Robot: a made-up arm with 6 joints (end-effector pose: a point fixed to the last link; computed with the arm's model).
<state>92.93 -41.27 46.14 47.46 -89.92 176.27</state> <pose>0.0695 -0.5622 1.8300 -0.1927 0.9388 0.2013 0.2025</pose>
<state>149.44 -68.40 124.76 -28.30 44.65 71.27</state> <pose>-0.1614 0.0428 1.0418 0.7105 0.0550 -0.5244 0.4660</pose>
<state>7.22 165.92 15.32 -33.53 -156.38 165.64</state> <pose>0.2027 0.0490 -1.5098 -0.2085 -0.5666 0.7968 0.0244</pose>
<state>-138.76 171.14 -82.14 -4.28 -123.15 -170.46</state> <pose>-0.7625 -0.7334 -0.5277 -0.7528 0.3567 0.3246 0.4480</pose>
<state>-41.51 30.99 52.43 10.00 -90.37 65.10</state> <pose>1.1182 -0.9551 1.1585 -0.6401 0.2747 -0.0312 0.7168</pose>
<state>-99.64 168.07 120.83 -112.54 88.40 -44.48</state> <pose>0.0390 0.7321 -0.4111 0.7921 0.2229 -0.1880 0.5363</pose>
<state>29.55 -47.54 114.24 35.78 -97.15 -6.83</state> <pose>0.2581 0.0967 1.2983 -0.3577 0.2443 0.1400 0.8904</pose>
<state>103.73 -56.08 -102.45 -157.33 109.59 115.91</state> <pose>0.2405 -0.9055 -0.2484 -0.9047 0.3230 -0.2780 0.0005</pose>
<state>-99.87 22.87 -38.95 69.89 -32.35 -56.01</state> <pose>0.0024 -0.0755 2.0375 -0.1091 0.4570 -0.7033 0.5336</pose>
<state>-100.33 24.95 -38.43 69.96 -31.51 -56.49</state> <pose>-0.0103 -0.1520 2.0382 -0.0906 0.4774 -0.6947 0.5303</pose>
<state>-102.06 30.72 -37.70 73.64 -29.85 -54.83</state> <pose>-0.0512 -0.3491 2.0209 -0.0810 0.5209 -0.6508 0.5464</pose>
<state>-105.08 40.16 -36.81 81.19 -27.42 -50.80</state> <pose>-0.1418 -0.6517 1.9458 -0.0775 0.5702 -0.5656 0.5907</pose>
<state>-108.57 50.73 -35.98 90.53 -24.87 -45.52</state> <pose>-0.2747 -0.9536 1.7991 -0.0740 0.5911 -0.4625 0.6567</pose>
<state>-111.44 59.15 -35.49 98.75 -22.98 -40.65</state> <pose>-0.3992 -1.1560 1.6409 -0.0732 0.5768 -0.3795 0.7197</pose>
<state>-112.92 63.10 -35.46 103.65 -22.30 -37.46</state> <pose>-0.4633 -1.2339 1.5573 -0.0814 0.5526 -0.3384 0.7573</pose>
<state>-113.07 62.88 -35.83 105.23 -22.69 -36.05</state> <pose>-0.4623 -1.2210 1.5659 -0.0990 0.5379 -0.3327 0.7683</pose>
